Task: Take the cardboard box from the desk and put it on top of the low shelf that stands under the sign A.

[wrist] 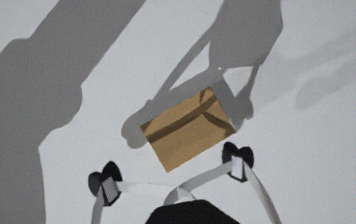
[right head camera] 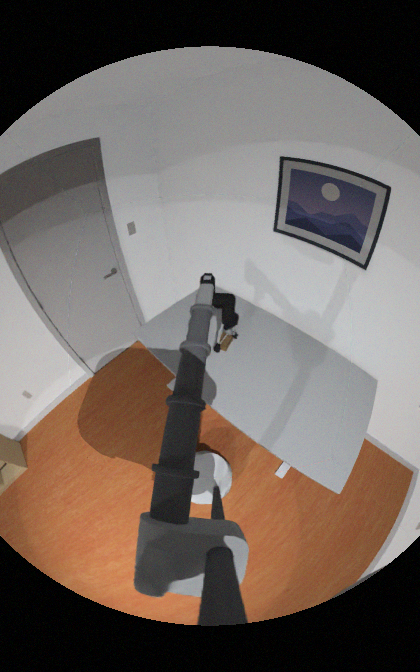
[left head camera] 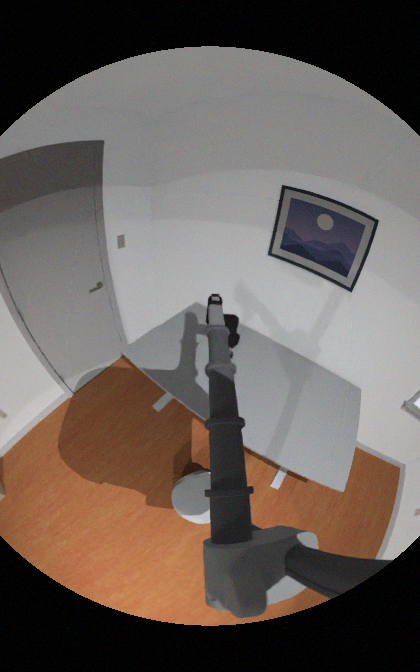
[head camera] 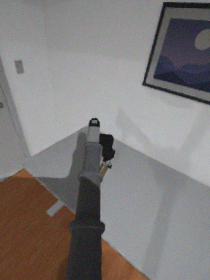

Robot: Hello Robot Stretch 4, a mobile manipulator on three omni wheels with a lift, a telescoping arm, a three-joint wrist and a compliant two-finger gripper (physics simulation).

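Places are measured from the robot's base along level axes (x left, y down, z back), in millimetres.
Pixels of known places: gripper, fingertip midpoint: (wrist: 172,165) (head camera: 103,173).
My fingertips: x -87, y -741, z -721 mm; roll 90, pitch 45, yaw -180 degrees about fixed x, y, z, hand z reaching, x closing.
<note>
Behind a point stands the place of what it marks.
The cardboard box (wrist: 189,132) @(z -761, x -81, y -742 mm) (right head camera: 226,343) (head camera: 104,171) @(z -740, x -96, y -738 mm) is a small brown block lying on the grey desk (head camera: 135,205) @(z -519, x -293, y -692 mm) (left head camera: 320,415) (right head camera: 330,400) (wrist: 310,165) @(z -825, x -258, y -692 mm), near its far left corner. In the wrist view it is turned at a slant, with shadows across its top. My gripper (wrist: 172,165) @(z -721, x -87, y -741 mm) (right head camera: 226,341) is open, with its two fingertips spread wide. It hangs above the desk; in the wrist view the box shows mostly beyond the line between the fingertips, and neither finger grips it. In the left head view the arm hides the box. The low shelf and the sign A do not show.
Walls stand behind the desk, with a framed picture (head camera: 185,60) @(z -1005, x -507, y -1453 mm) (left head camera: 324,238) (right head camera: 331,212). A grey door (left head camera: 55,270) (right head camera: 65,270) is at the left. A round pale object (left head camera: 191,497) (right head camera: 220,477) stands before the desk. Part of a tan furniture piece (right head camera: 11,455) shows at the left edge.
</note>
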